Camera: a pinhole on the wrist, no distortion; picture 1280 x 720 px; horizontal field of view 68.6 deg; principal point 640.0 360.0 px. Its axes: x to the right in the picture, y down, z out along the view. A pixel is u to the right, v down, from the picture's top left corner.
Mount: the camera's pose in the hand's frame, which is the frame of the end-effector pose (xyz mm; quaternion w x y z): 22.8 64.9 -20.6 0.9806 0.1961 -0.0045 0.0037
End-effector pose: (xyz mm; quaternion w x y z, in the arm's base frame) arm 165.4 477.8 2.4 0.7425 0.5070 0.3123 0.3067
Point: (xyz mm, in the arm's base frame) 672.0 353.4 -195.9
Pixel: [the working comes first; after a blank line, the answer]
In the camera's frame: 226.3 -170.4 529.2

1041.2 57.9
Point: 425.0 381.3 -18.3
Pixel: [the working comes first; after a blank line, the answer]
In the camera's frame: 67.9 -34.5 306.0

848.2 254.1
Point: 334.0 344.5 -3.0
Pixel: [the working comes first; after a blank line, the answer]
In the camera's frame: -19.3 -36.3 258.6

569.8 228.1
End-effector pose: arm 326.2 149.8 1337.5 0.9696 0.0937 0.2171 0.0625
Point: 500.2 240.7 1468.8
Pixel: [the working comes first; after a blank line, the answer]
In the camera's frame: 96.6 109.7 168.2

outside the picture
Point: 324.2 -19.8 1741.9
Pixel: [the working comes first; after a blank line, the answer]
In the camera's frame: -214.2 23.4 431.5

174.3 410.8
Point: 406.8 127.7 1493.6
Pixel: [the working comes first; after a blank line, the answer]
In the camera's frame: -16.2 20.4 205.7

566.1 453.2
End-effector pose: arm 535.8 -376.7 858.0 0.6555 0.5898 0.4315 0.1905
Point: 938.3 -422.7 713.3
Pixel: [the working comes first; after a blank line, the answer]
In the camera's frame: 218.3 44.2 387.1

1169.1 467.1
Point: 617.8 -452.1 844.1
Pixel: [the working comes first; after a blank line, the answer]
In the camera's frame: -28.8 -17.3 150.8

460.8 252.3
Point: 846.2 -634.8 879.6
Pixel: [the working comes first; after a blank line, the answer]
In the camera's frame: -49.5 140.5 398.8

523.5 690.5
